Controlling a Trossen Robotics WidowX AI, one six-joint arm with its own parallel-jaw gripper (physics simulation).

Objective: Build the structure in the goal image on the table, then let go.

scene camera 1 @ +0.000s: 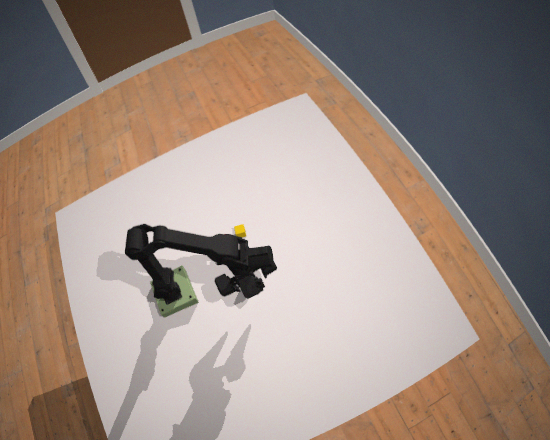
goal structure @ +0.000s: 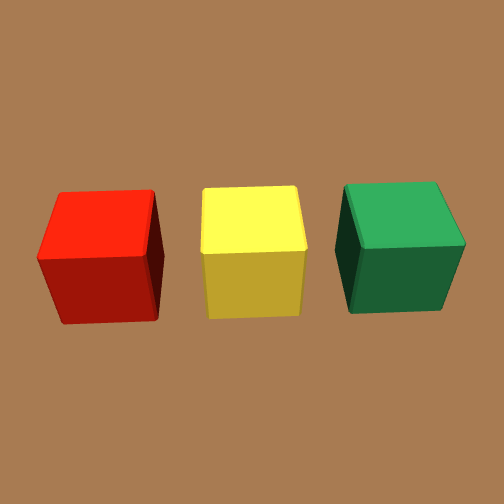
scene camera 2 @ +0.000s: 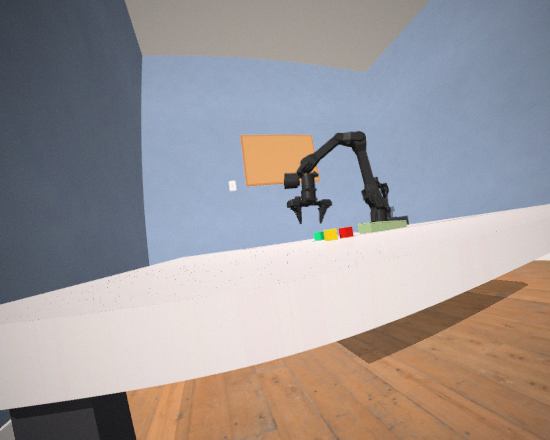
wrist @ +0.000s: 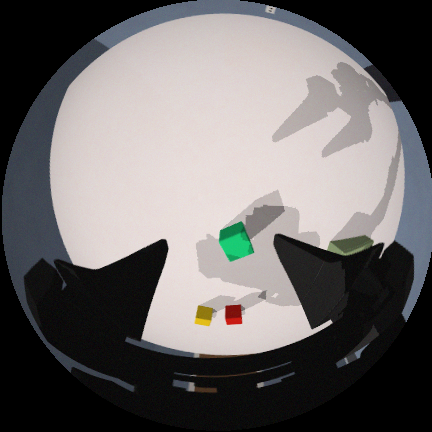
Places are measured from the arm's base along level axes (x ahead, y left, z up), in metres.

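Where they show: gripper, fingertip midpoint: (scene camera 2: 310,223) (wrist: 220,242); arm's base, origin of the base link: (scene camera 1: 171,293) (scene camera 2: 379,222).
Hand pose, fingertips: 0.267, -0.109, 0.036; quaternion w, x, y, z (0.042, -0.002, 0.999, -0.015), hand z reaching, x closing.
Things, the pixels of their top centre, and the offset from my fingertips, as dx, dy, dz. Level surfaces: height alone.
- green cube, middle of its top: (wrist: 236,247) (scene camera 2: 319,232) -0.017, +0.030, -0.039
- white table, its level: dz -0.072
- yellow cube, middle of its top: (wrist: 202,321) (scene camera 2: 329,229) (scene camera 1: 239,229) +0.043, +0.225, -0.039
- red cube, middle of its top: (wrist: 233,321) (scene camera 2: 345,227) -0.021, +0.216, -0.039
A green cube (scene camera 2: 319,236) (wrist: 236,242) lies on the white table (scene camera 1: 350,225) (scene camera 2: 225,290) (wrist: 150,125). In the wrist view it shows between and a little beyond the fingertips; in scene camera 1 the arm hides it. A yellow cube (scene camera 1: 240,230) (scene camera 2: 330,234) (wrist: 204,315) and a red cube (scene camera 2: 346,232) (wrist: 233,314) lie on the table side by side with a small gap. The red cube is hidden in scene camera 1. My gripper (scene camera 2: 311,222) (wrist: 220,242) is wide open and empty, pointing down above the table, with its tips higher than the cubes.
The arm's green base block (scene camera 1: 187,292) (scene camera 2: 382,226) (wrist: 351,245) stands on the table near the cubes. The black arm (scene camera 1: 187,242) (scene camera 2: 367,172) reaches out from it over the table. Shadows of the arm and gripper fall across the table top.
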